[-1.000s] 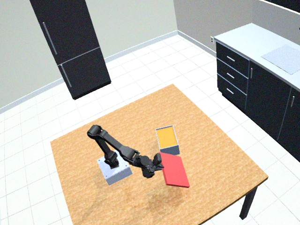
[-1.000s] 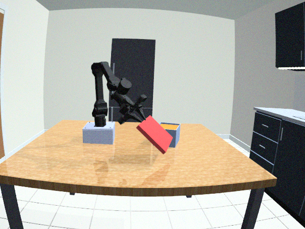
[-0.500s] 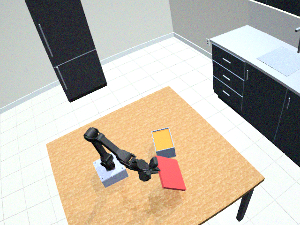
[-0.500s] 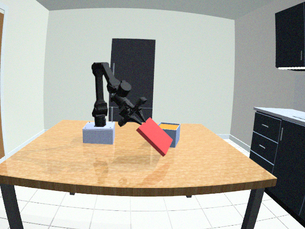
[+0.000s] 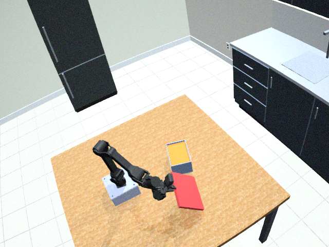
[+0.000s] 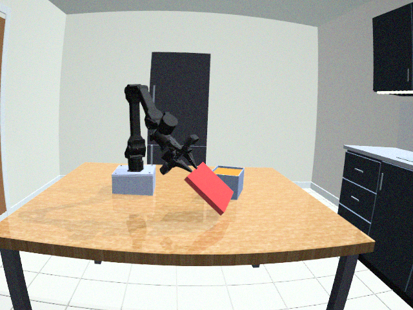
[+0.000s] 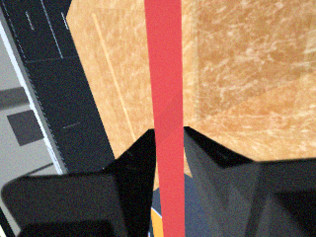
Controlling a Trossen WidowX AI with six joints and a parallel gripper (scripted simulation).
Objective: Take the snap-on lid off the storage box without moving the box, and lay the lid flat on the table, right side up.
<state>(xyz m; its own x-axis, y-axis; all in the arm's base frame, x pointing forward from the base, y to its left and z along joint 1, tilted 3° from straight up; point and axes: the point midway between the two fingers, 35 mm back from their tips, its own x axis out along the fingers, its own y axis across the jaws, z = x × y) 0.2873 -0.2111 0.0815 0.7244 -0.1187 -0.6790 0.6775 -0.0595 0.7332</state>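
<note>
My gripper tip is 60 mm short of the lid and 50 mm above it. Also, from my gripper tip: storage box (110 mm ahead, 310 mm to the left, 110 mm below).
</note>
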